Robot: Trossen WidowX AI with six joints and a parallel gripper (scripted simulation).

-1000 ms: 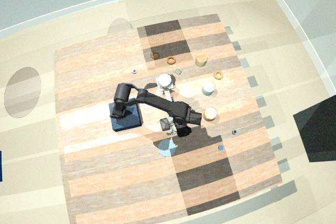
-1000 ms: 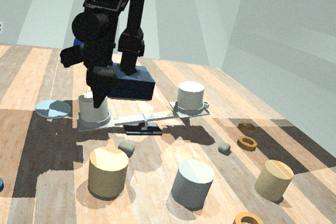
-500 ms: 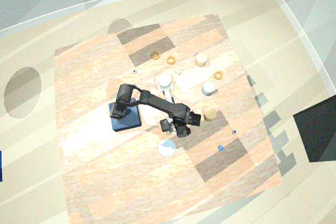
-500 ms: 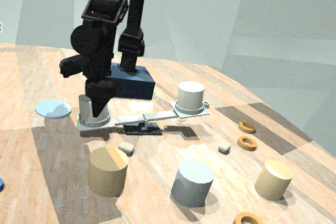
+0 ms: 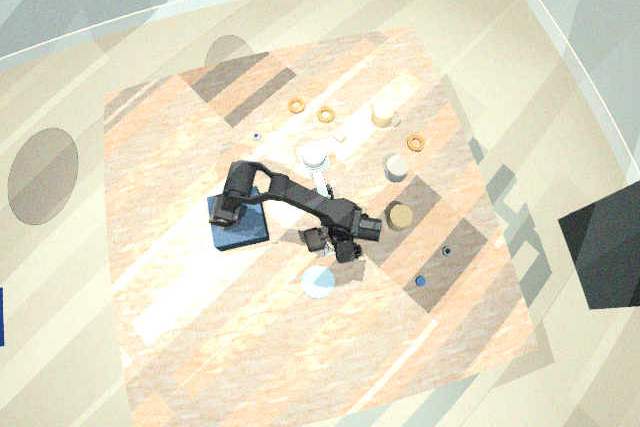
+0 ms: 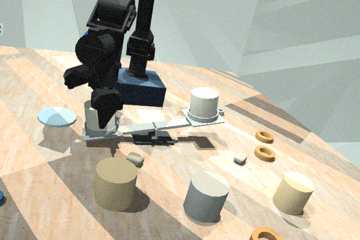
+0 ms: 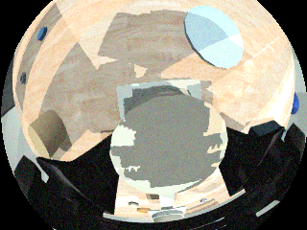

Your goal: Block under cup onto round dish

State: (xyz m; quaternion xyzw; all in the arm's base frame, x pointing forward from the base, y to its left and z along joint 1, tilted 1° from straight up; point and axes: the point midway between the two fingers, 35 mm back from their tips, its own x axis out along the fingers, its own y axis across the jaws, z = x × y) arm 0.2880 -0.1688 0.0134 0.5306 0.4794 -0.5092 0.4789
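My gripper tip is 100 mm to the left of the light blue round dish, 100 mm past it and 40 mm above it. From my gripper tip the other things lie so: grey cylinder 250 mm ahead, 160 mm to the left, 10 mm below; then blue disc 210 mm to the right, 190 mm ahead, 40 mm below; then small pale block 10 mm below.
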